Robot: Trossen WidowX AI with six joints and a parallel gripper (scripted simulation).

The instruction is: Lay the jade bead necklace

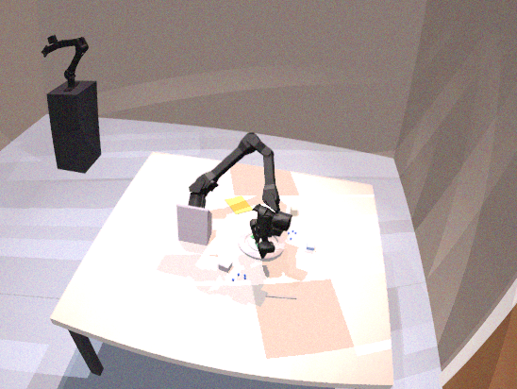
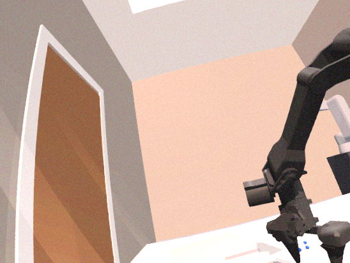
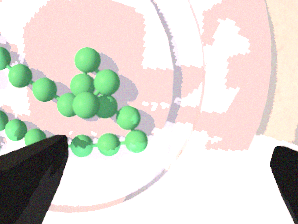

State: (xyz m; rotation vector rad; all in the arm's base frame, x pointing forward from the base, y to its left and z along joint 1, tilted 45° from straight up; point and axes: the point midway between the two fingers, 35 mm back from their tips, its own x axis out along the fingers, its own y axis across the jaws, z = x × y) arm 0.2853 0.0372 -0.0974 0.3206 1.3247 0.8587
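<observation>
Right now my gripper tip is 6 cm to the right of the round white bead board and 1 cm above it. The rest, counted from my gripper tip: thin rod 11 cm ahead, 22 cm to the right, 2 cm below; blue block 21 cm ahead, 9 cm to the left, 1 cm below; cream block 12 cm ahead, 31 cm to the left.
</observation>
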